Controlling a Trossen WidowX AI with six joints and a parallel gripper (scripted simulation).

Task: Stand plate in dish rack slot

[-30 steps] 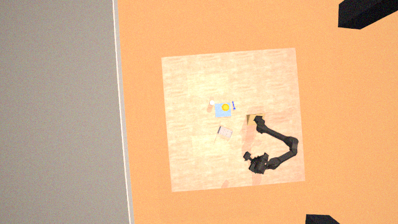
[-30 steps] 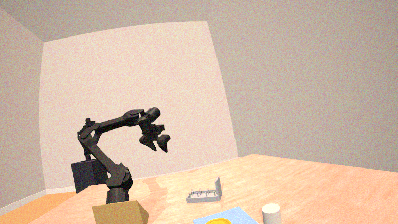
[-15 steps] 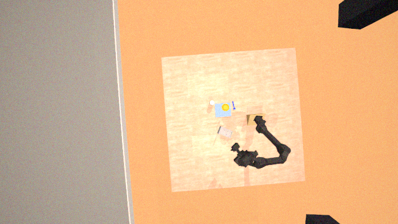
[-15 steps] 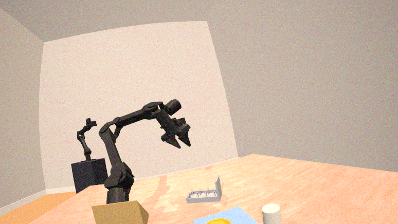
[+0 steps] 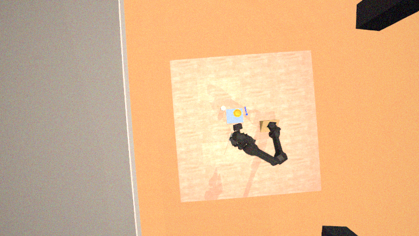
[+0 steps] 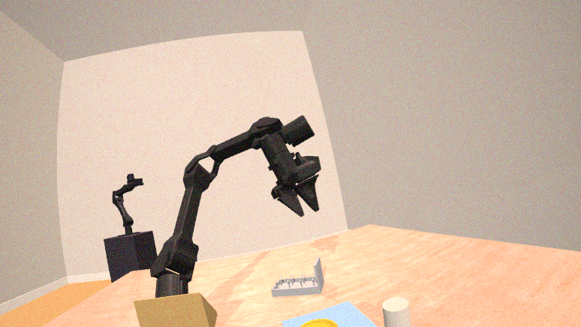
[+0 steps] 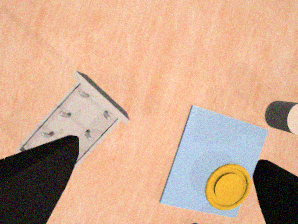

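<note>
My gripper tip is 190 mm above the yellow plate, 170 mm to the left of it and 40 mm past it. Round my gripper tip: white cup 210 mm to the right, 180 mm below, 90 mm ahead; light blue mat 210 mm below, 150 mm to the right, 20 mm behind; grey dish rack 190 mm below, 60 mm to the left, 60 mm behind.
</note>
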